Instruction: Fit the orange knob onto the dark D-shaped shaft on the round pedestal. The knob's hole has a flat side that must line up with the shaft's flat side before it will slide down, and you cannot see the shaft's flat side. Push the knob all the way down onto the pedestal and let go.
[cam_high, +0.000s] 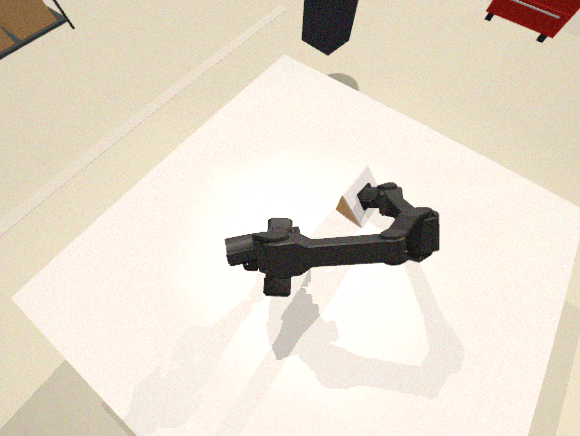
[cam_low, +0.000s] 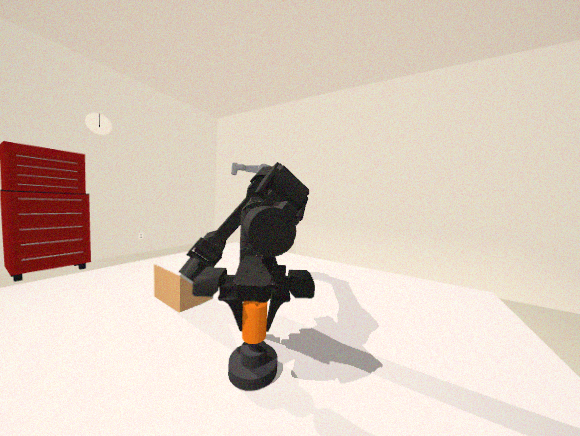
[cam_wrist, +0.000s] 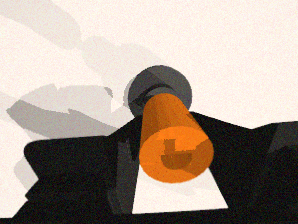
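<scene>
My gripper tip is now 2 cm below the orange knob. The rest, counted from my gripper tip: round pedestal (4 cm below).
</scene>
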